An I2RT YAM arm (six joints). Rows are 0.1 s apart.
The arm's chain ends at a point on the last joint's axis. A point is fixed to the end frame.
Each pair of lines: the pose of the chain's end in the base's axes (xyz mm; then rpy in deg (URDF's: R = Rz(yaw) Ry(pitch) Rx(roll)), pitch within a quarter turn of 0, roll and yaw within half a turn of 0), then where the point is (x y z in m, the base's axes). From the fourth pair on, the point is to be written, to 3 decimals.
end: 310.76 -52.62 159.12 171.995 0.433 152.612
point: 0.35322 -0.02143 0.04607
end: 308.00 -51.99 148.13 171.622 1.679 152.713
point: 0.35292 -0.02119 0.03592
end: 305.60 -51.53 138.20 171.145 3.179 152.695
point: 0.35354 -0.02124 0.02711
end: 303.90 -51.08 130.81 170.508 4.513 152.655
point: 0.355 -0.021 0.021
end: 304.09 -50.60 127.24 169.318 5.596 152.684
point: 0.358 -0.019 0.019
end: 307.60 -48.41 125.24 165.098 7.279 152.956
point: 0.367 -0.011 0.022
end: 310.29 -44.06 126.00 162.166 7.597 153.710
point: 0.372 -0.001 0.026
